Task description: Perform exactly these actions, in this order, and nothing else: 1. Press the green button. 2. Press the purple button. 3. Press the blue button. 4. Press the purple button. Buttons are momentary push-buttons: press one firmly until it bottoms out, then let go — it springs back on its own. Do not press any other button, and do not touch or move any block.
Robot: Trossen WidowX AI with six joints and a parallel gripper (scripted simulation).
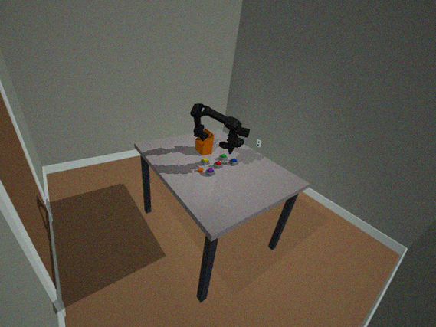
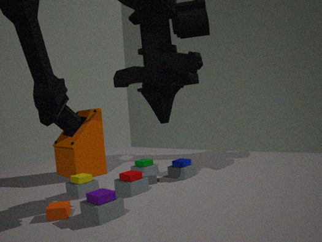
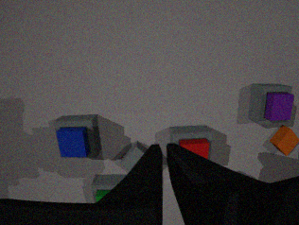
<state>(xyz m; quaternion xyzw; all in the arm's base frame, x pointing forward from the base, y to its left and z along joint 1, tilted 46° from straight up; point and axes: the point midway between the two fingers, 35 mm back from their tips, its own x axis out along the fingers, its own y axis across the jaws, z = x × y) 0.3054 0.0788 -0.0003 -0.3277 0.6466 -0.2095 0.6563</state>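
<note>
The blue button is 10 cm below my gripper tip, 9 cm to the left of it and 5 cm behind it. From my gripper tip the other things lie so: grey block (12 cm below, 8 cm behind, 1 cm to the left); then green button (14 cm behind, 10 cm below, 4 cm to the left); then red button (10 cm below, 5 cm to the right, 5 cm behind).
</note>
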